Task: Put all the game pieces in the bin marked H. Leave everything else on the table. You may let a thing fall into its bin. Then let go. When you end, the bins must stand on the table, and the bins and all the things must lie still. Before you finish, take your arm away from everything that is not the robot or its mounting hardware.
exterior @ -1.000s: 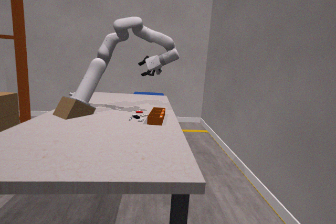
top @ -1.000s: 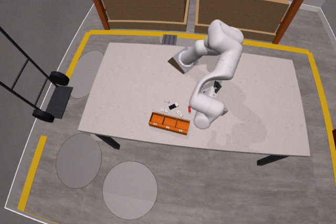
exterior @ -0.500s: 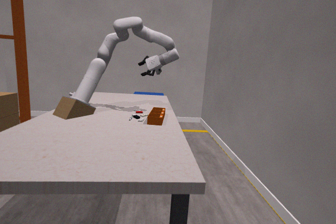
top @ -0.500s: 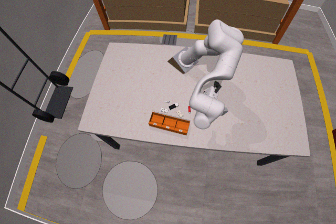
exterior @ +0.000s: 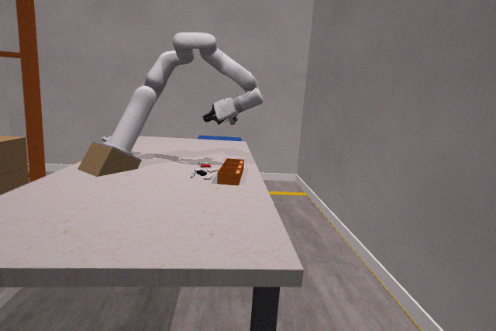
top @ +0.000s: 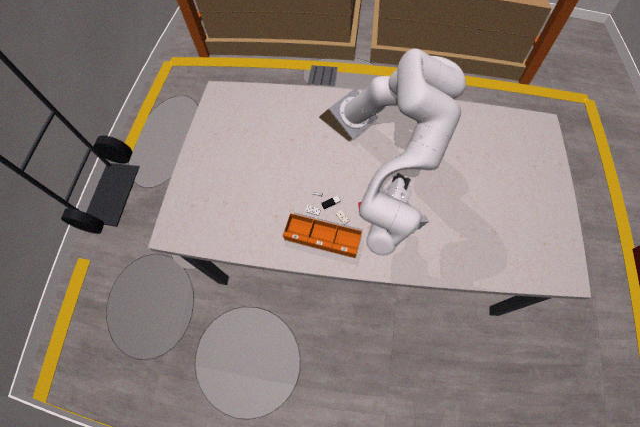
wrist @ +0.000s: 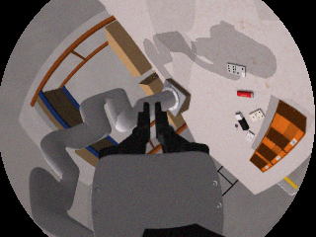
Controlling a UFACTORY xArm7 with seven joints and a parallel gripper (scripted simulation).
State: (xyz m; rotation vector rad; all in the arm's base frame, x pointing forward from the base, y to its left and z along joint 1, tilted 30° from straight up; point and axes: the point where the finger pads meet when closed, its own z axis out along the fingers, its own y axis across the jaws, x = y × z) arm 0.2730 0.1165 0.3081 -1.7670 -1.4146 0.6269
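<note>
Now: the orange bin row 18 cm ahead of my hand, 18 cm to the right of it and 20 cm below it. Also, from my hand: black piece: 4 cm ahead, 20 cm to the right, 22 cm below; then red piece: 3 cm ahead, 10 cm to the right, 22 cm below; then grey screw: 3 cm ahead, 26 cm to the right, 22 cm below.
</note>
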